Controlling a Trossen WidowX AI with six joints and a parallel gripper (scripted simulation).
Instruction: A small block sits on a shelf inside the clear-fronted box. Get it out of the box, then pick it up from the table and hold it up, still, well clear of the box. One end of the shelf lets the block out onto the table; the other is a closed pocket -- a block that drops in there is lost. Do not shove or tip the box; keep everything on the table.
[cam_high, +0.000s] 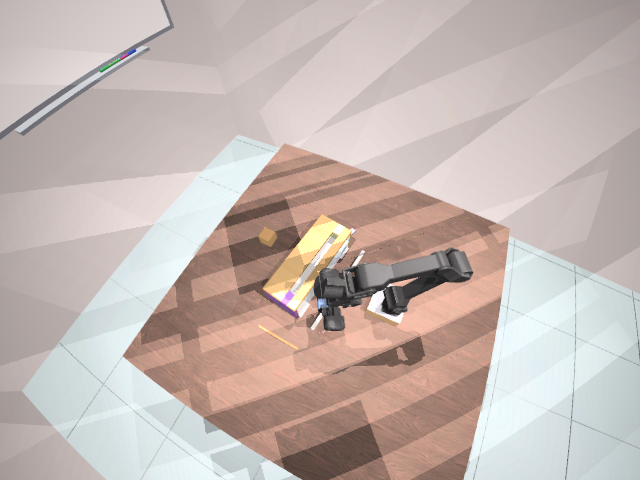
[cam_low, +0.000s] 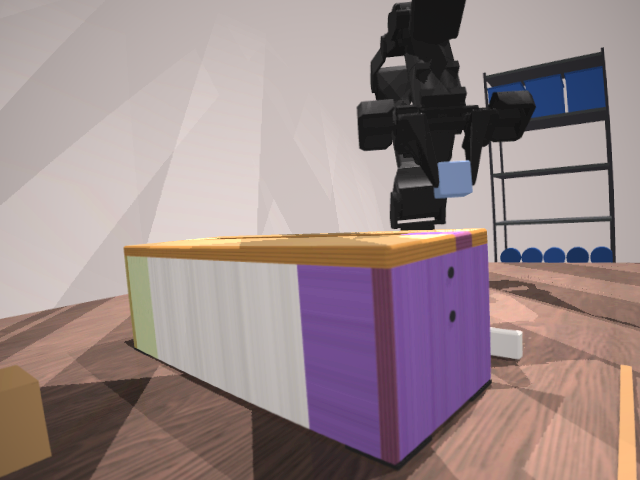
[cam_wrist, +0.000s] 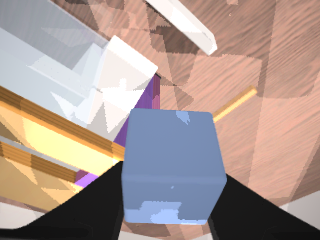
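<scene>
Right now my gripper tip is 10 mm past the light-blue block, 10 mm to the left of it and 10 mm below it. The rest, counted from my gripper tip: box: 70 mm ahead, 150 mm to the right, 110 mm below; then orange cube: 340 mm ahead, 220 mm to the right, 140 mm below; then thin orange stick: 110 mm ahead, 140 mm to the left, 170 mm below.
</scene>
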